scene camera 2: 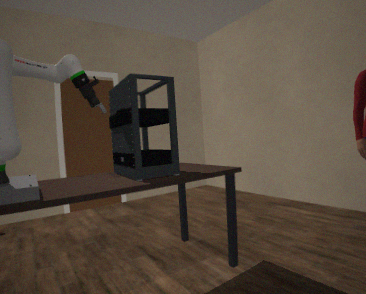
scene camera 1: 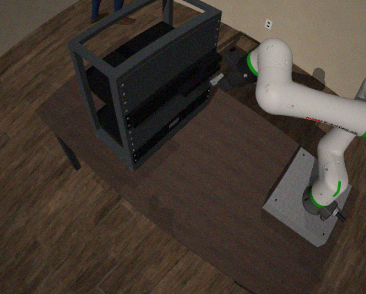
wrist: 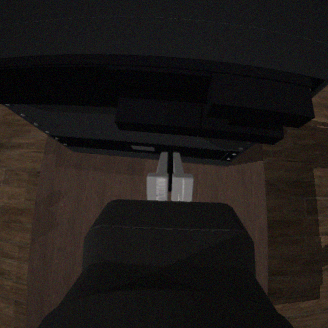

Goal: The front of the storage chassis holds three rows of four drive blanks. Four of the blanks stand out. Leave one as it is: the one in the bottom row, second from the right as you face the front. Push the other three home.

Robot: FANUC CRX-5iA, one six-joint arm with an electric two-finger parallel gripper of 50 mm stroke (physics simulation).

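Pixels of known places: gripper, fingertip midpoint: [scene camera 2: 105,112] [scene camera 1: 212,82] [wrist: 169,163]; arm's base, origin of the base link: [scene camera 1: 315,200].
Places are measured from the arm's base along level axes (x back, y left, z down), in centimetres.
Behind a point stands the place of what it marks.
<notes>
The storage chassis [scene camera 1: 197,75] @(y 12.1, x -69.5, z -29.5 cm) [scene camera 2: 121,118] @(y 12.9, x -70.2, z -30.7 cm) is the dark upper unit in the rack. In the wrist view, a dark blank [wrist: 262,102] @(y 6.1, x -68.0, z -35.2 cm) stands out at the upper right. Lower down, a wide blank [wrist: 157,115] @(y 16.7, x -67.6, z -29.5 cm) stands out near the middle, and another dark blank [wrist: 260,134] @(y 3.5, x -67.5, z -29.4 cm) stands out to its right. The dimness hides the seams, so I cannot tell every row or whether more blanks stand out. My gripper [scene camera 1: 216,80] @(y 14.0, x -60.4, z -34.7 cm) [scene camera 2: 103,108] @(y 14.0, x -60.4, z -34.7 cm) [wrist: 169,163] @(y 14.0, x -60.4, z -34.7 cm) is shut and empty. It hangs in front of the chassis, near its right end, with its fingertips apart from the blanks.
The grey rack [scene camera 1: 125,112] @(y 46.3, x -69.1, z -37.2 cm) [scene camera 2: 173,125] @(y -0.4, x -99.9, z -24.1 cm) stands on the brown table [scene camera 1: 200,175] @(y 27.0, x -48.8, z 7.6 cm) [scene camera 2: 85,183] @(y 13.5, x -45.5, z 7.6 cm). A lower unit in it bears a small pale label [scene camera 1: 173,122] @(y 22.8, x -71.0, z -4.9 cm) [scene camera 2: 122,159] @(y 22.2, x -71.0, z -4.2 cm) [wrist: 143,148] @(y 22.4, x -71.0, z -3.8 cm). The arm's grey base plate [scene camera 1: 285,195] @(y 9.3, x -13.5, z -0.1 cm) is on the table. A person [scene camera 2: 361,105] stands beyond it.
</notes>
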